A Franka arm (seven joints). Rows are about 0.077 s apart.
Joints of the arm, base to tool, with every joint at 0 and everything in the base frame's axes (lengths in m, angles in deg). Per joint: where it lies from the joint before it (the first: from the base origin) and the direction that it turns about. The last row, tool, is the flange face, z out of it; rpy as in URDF.
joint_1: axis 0 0 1 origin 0 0 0.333
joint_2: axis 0 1 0 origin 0 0 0
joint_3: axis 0 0 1 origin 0 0 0.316
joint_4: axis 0 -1 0 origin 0.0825 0 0
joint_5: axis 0 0 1 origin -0.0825 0 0.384
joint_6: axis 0 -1 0 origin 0 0 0
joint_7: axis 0 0 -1 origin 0.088 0 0
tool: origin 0 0 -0.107 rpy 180 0 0
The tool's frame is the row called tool.
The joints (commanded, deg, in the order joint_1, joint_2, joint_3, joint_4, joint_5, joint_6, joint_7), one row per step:
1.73, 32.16, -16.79, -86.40, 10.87, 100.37, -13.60
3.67, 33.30, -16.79, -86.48, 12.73, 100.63, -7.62
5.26, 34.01, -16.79, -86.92, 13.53, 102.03, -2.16
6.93, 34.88, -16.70, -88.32, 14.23, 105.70, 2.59
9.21, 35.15, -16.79, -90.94, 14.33, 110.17, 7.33
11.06, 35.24, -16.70, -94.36, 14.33, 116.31, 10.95
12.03, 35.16, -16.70, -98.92, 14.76, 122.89, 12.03
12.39, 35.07, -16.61, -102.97, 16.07, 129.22, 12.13
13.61, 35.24, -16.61, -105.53, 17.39, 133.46, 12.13
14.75, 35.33, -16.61, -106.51, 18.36, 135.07, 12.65
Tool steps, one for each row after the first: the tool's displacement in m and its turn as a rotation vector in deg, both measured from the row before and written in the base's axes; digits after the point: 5 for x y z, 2 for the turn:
0.00480, 0.02476, -0.01321, -0.18, 1.16, -4.65
0.00378, 0.01835, -0.00999, -1.21, 0.26, -4.12
0.00358, 0.01806, -0.01681, -1.47, -0.90, -3.55
-0.00098, 0.02121, -0.01755, -1.95, -1.05, -3.05
-0.00320, 0.01623, -0.01919, -1.81, -2.24, -2.39
-0.01047, 0.00401, -0.02370, -1.00, -2.02, -1.30
-0.01026, -0.00125, -0.01918, -0.27, -2.44, -1.41
-0.00704, 0.00917, -0.01347, -0.09, -1.61, -0.31
-0.00288, 0.01082, -0.00527, 0.19, -0.60, -0.33

